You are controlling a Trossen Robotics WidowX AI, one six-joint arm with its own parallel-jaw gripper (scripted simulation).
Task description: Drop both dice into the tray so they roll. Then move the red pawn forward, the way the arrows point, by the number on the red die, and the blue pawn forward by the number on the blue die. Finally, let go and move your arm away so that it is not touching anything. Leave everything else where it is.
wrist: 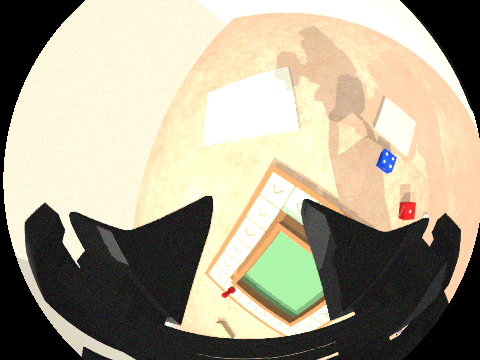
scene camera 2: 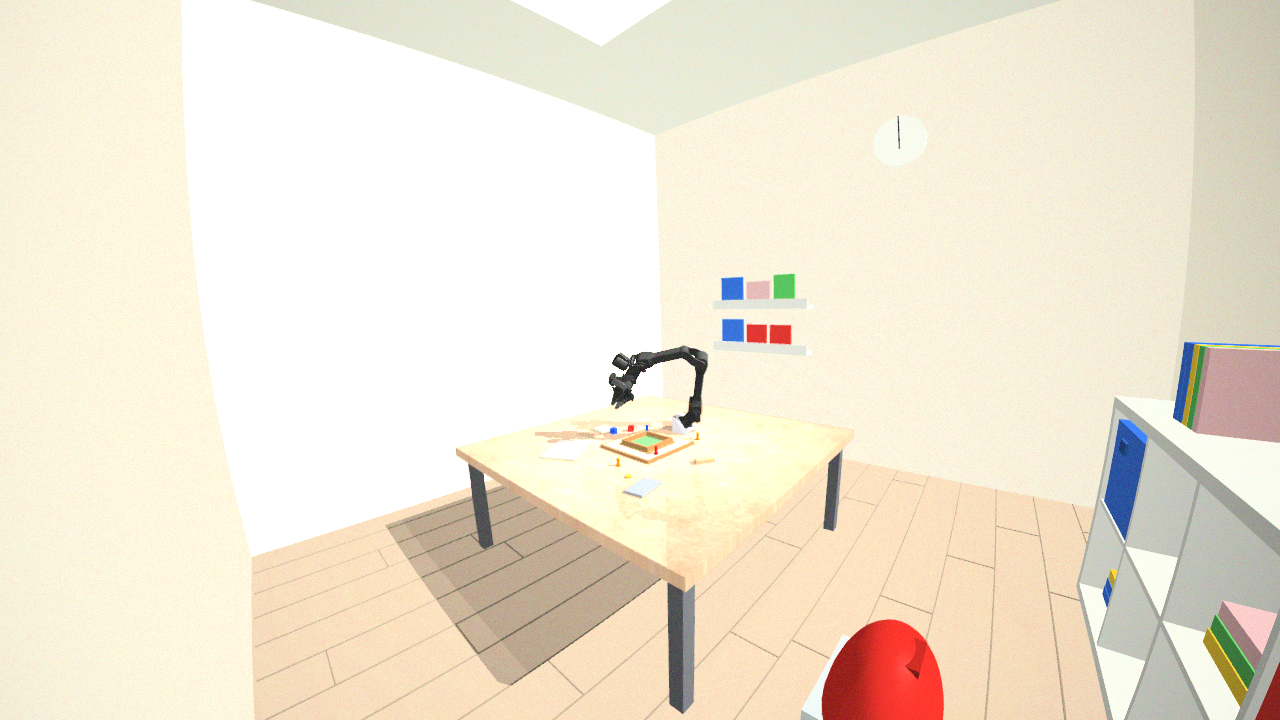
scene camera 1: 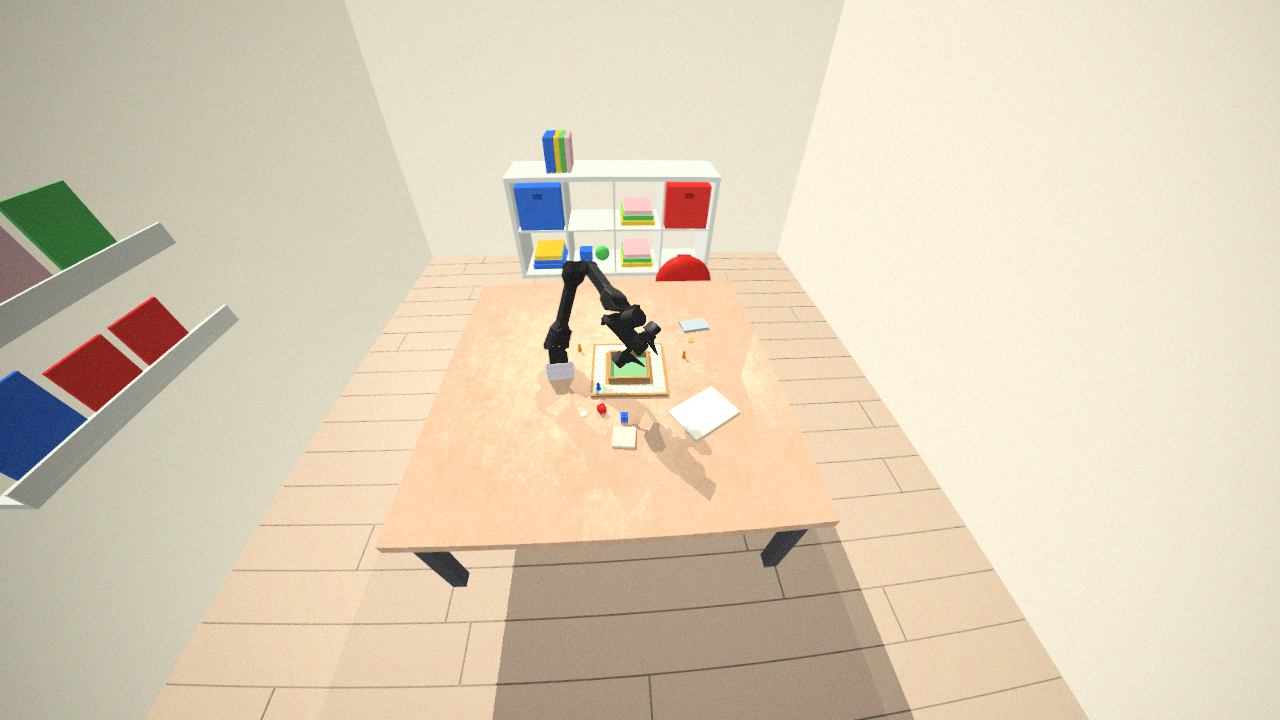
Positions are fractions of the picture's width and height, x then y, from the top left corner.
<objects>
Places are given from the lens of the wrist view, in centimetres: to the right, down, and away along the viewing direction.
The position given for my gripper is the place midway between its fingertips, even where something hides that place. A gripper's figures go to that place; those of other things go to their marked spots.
my gripper (wrist: 0.54,0.57): 1, 2, 10
white sheet (wrist: 0.55,0.29): 4, -14, 28
green tray (wrist: 0.60,0.76): 7, 16, 23
</objects>
